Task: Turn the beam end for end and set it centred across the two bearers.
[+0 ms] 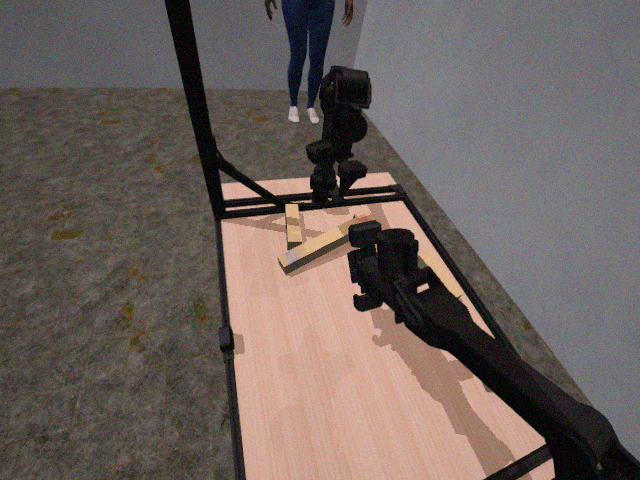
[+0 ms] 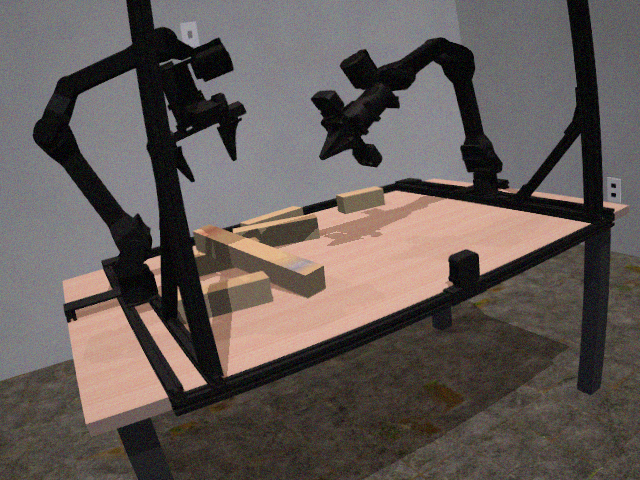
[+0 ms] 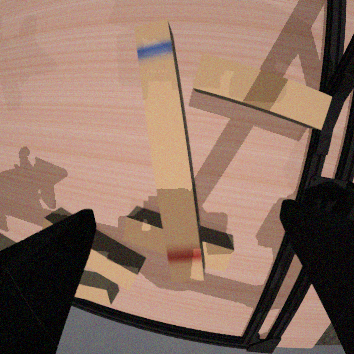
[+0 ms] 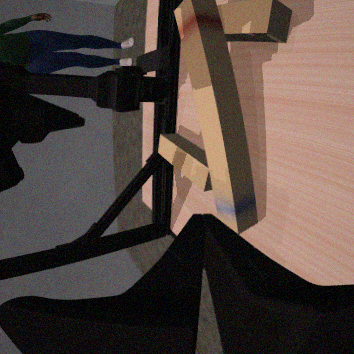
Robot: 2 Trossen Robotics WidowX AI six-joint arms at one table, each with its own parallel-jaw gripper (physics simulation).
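Where they show: left gripper, fingertip midpoint: (image 1: pixel 332 188) (image 2: pixel 214 171) (image 3: pixel 189 214) (image 4: pixel 81 120); right gripper, fingertip midpoint: (image 1: pixel 349 253) (image 2: pixel 321 158) (image 4: pixel 201 222); left arm's base, origin of the base link: (image 1: pixel 319 198) (image 2: pixel 140 299) (image 3: pixel 324 198) (image 4: pixel 161 89); right arm's base, origin of the base link: (image 2: pixel 486 193).
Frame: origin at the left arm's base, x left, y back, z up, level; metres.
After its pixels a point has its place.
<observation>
The long wooden beam (image 1: pixel 318 245) @(x -0.083, y -0.250, z 0.044 m) (image 2: pixel 270 264) @(x -0.124, y -0.229, z 0.032 m) (image 3: pixel 165 140) @(x -0.056, y -0.234, z 0.048 m) (image 4: pixel 218 116) @(x -0.037, y -0.249, z 0.051 m) has a blue band at one end and a red band at the other. Its red end rests on one short bearer block (image 3: pixel 214 246) @(x 0.092, y -0.152, z 0.025 m). Its blue end points toward the table's middle. A second bearer block (image 1: pixel 293 224) @(x -0.133, y -0.137, z 0.025 m) (image 2: pixel 239 292) @(x -0.157, y -0.151, z 0.012 m) (image 3: pixel 260 89) @(x -0.130, y -0.130, z 0.025 m) (image 4: pixel 182 158) @(x -0.127, y -0.138, z 0.025 m) lies beside the beam, apart from it. My left gripper (image 1: pixel 337 183) @(x -0.046, y -0.183, z 0.207 m) (image 2: pixel 209 152) (image 3: pixel 189 214) @(x -0.046, y -0.183, z 0.207 m) is open and empty, high above the beam's red end. My right gripper (image 1: pixel 358 267) (image 2: pixel 325 152) @(x -0.070, y -0.390, z 0.188 m) (image 4: pixel 201 222) @(x -0.070, y -0.390, z 0.188 m) is shut and empty, high above the table near the blue end.
Two more wooden blocks lie on the table (image 1: pixel 318 381) @(x -0.176, y -0.598, z -0.019 m) (image 2: pixel 390 257) @(x -0.149, y -0.468, z -0.019 m): one (image 2: pixel 280 229) @(x 0.137, y -0.371, z 0.019 m) (image 3: pixel 105 260) @(x 0.162, y -0.327, z 0.031 m) behind the beam, one (image 2: pixel 361 199) (image 1: pixel 442 273) at the far edge. A black frame post (image 1: pixel 194 95) @(x -0.362, y -0.038, z 0.385 m) (image 2: pixel 156 167) @(x -0.364, y -0.017, z 0.263 m) rises beside the beam. A person (image 1: pixel 309 48) stands beyond the table.
</observation>
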